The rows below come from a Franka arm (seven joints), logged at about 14 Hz.
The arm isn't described. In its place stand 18 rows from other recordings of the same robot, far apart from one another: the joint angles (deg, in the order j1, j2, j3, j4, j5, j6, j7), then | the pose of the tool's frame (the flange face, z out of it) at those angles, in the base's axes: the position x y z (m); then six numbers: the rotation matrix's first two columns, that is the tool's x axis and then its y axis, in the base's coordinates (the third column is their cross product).
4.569, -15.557, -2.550, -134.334, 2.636, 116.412, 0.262 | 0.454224, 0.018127, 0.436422, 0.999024, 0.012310, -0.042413, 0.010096, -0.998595, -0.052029
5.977, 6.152, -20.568, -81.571, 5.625, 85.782, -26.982 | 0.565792, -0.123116, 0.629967, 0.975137, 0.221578, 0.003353, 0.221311, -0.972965, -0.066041
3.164, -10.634, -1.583, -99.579, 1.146, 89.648, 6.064 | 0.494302, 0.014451, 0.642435, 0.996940, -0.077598, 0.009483, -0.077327, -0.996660, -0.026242
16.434, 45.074, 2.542, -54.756, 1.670, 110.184, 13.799 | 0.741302, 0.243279, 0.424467, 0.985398, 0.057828, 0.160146, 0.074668, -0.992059, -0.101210
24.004, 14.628, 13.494, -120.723, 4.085, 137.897, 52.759 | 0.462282, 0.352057, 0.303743, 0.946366, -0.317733, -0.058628, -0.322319, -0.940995, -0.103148
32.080, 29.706, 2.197, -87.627, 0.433, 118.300, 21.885 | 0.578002, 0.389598, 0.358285, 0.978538, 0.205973, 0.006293, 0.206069, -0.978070, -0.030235
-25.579, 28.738, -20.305, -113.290, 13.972, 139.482, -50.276 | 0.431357, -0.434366, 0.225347, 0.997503, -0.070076, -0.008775, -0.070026, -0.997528, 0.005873
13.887, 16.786, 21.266, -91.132, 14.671, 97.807, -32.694 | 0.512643, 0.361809, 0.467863, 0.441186, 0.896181, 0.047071, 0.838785, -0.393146, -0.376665
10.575, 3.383, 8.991, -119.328, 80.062, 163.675, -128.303 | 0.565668, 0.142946, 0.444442, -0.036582, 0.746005, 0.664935, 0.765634, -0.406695, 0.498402
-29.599, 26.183, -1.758, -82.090, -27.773, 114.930, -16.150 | 0.590325, -0.387995, 0.449090, 0.993657, -0.093997, -0.061727, -0.055782, -0.888624, 0.455232
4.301, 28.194, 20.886, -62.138, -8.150, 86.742, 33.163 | 0.648882, 0.215373, 0.554716, 0.982544, -0.180697, -0.044237, -0.181020, -0.983474, -0.003381
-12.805, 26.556, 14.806, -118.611, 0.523, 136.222, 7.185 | 0.574104, 0.020392, 0.199876, 0.982060, -0.106017, -0.155941, -0.122593, -0.987324, -0.100809
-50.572, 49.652, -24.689, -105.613, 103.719, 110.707, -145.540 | 0.222201, -0.565473, 0.078279, 0.489775, -0.003481, 0.871842, -0.021960, -0.999724, 0.008346
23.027, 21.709, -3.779, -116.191, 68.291, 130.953, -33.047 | 0.556569, 0.218161, 0.259321, 0.999532, 0.026987, 0.014431, 0.029070, -0.689882, -0.723338
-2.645, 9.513, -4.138, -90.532, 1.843, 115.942, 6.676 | 0.636083, -0.070342, 0.566736, 0.932990, -0.237871, 0.270088, -0.232702, -0.971184, -0.051496
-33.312, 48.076, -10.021, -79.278, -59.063, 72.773, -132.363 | 0.417740, -0.509976, 0.251169, -0.289792, 0.950847, -0.109137, 0.134437, -0.072460, -0.988269
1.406, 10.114, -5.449, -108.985, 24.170, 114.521, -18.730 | 0.594464, -0.014952, 0.405957, 0.997956, 0.063428, 0.007756, 0.061977, -0.931205, -0.359189
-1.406, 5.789, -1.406, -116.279, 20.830, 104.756, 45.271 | 0.538919, 0.002575, 0.381199, 0.495237, -0.753956, -0.431614, -0.832918, -0.553291, 0.010808
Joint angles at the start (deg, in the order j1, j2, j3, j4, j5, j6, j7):
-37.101 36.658 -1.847 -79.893 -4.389 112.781 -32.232
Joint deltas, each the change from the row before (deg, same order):
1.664 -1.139 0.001 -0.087 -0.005 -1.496 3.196
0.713 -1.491 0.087 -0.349 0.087 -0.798 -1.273
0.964 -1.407 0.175 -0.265 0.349 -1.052 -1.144
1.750 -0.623 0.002 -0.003 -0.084 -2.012 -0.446
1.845 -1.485 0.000 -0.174 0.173 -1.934 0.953
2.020 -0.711 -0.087 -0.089 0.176 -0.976 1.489
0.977 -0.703 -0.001 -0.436 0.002 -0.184 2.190
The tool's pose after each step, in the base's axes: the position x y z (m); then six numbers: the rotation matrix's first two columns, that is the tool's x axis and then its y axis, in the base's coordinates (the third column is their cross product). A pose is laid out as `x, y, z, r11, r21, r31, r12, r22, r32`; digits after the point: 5 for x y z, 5 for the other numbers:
0.56669, -0.43246, 0.33870, 0.98811, -0.10949, -0.10794, -0.10567, -0.99358, 0.04051
0.56996, -0.42290, 0.35323, 0.99184, -0.07593, -0.10241, -0.07225, -0.99662, 0.03922
0.57517, -0.40957, 0.36691, 0.99439, -0.04027, -0.09786, -0.03730, -0.99879, 0.03193
0.58351, -0.38976, 0.37177, 0.99285, -0.00300, -0.11932, -0.00067, -0.99981, 0.01957
0.59090, -0.36794, 0.38585, 0.99190, 0.00951, -0.12667, 0.01133, -0.99984, 0.01366
0.60055, -0.34612, 0.39245, 0.99133, 0.01542, -0.13047, 0.01714, -0.99978, 0.01212
0.60417, -0.33475, 0.39715, 0.99169, -0.00633, -0.12851, -0.00410, -0.99984, 0.01756

